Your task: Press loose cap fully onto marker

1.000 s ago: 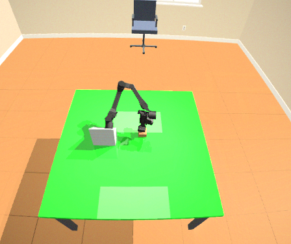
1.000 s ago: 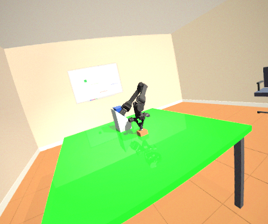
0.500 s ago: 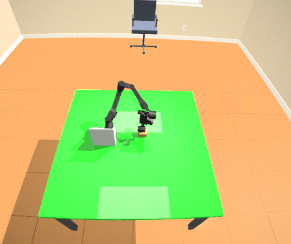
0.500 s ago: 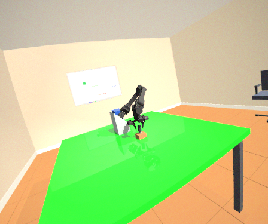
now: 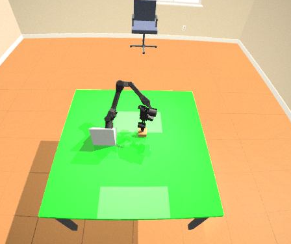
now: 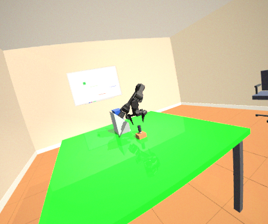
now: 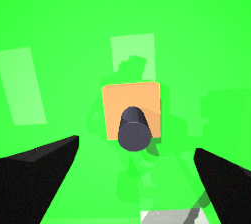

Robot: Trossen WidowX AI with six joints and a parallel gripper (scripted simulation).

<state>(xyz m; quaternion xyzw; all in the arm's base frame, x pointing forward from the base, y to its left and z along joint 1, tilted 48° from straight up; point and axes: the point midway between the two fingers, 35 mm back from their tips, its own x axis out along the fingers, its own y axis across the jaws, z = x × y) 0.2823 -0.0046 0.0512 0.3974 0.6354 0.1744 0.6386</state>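
The dark cylindrical cap is 4 cm below my gripper tip. Also, from my gripper tip: holder block: 11 cm below.
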